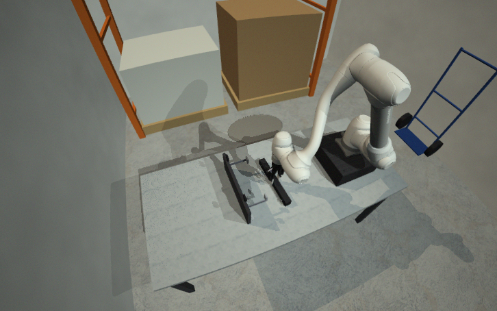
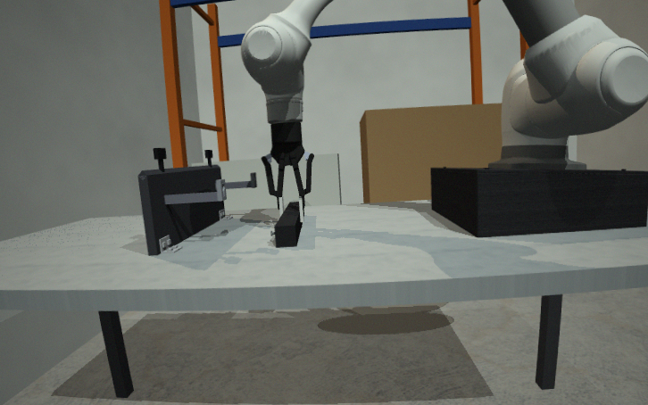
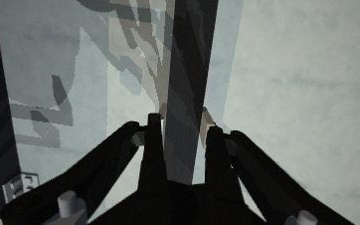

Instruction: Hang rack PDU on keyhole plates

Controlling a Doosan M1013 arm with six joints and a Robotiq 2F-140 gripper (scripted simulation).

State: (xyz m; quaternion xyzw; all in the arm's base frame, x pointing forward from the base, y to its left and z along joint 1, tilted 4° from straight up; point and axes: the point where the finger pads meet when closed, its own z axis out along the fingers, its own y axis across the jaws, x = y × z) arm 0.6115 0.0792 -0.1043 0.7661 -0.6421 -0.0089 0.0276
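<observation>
Right now my hand is 3 cm above the rack PDU and 2 cm short of it. Also, from my hand: mounting board 27 cm ahead, 3 cm above, 1 cm to the left.
</observation>
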